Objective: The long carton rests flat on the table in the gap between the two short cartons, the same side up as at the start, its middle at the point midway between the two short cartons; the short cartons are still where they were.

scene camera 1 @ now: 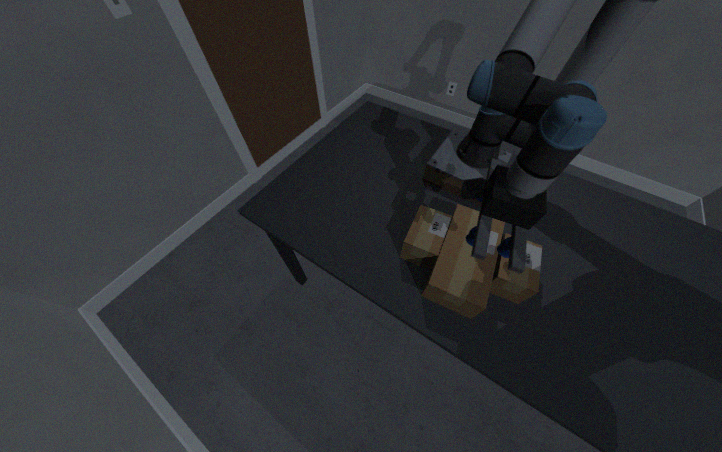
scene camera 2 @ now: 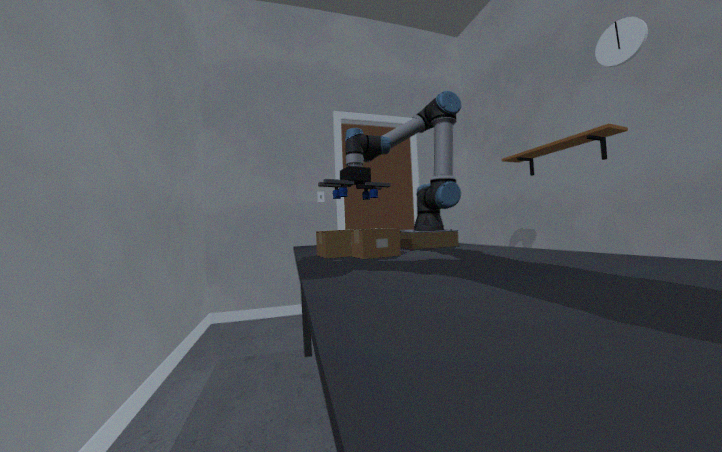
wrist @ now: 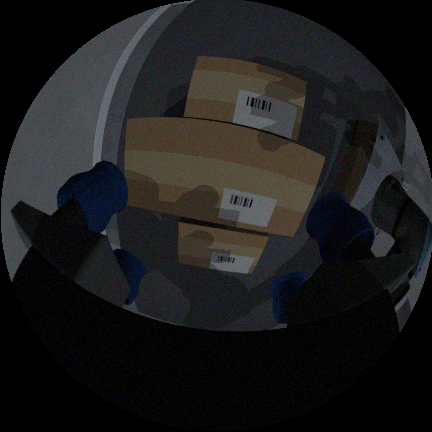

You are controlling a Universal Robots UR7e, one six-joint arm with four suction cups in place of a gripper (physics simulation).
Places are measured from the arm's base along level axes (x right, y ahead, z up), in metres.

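Where they show: hand, its tool point: [scene camera 1: 492,222] [scene camera 2: 355,197] [wrist: 211,250]; arm's base, origin of its link: [scene camera 1: 476,154] [scene camera 2: 428,229] [wrist: 384,200].
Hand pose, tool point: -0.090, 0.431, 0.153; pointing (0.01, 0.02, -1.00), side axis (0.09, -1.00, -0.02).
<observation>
Each offset is from my tool point to the centre of the thing, as dx, dy, dz. Level surfaces: height alone.
The long carton {+0.005, +0.007, -0.185} [scene camera 1: 458,266] [scene camera 2: 333,244] [wrist: 200,165] lies flat on the table {dz -0.237} [scene camera 1: 330,207] [scene camera 2: 426,330], label side up, between two short cartons. One short carton {+0.134, -0.006, -0.185} [scene camera 1: 423,237] [wrist: 215,95] is on its left in scene camera 1, the other short carton {-0.128, -0.026, -0.185} [scene camera 1: 514,287] [scene camera 2: 375,243] [wrist: 200,247] on its right. Narrow dark gaps show on both sides in the wrist view. The long carton's ends reach past the short ones. My gripper [scene camera 1: 489,242] [scene camera 2: 354,193] [wrist: 215,247] is open, its blue cups holding nothing, well above the cartons with air between.
The arm's base stands on a brown box [scene camera 2: 434,239] behind the cartons. The table's front edge [scene camera 1: 372,301] runs past the near end of the long carton. A wooden shelf [scene camera 2: 564,143] is on the wall in scene camera 2.
</observation>
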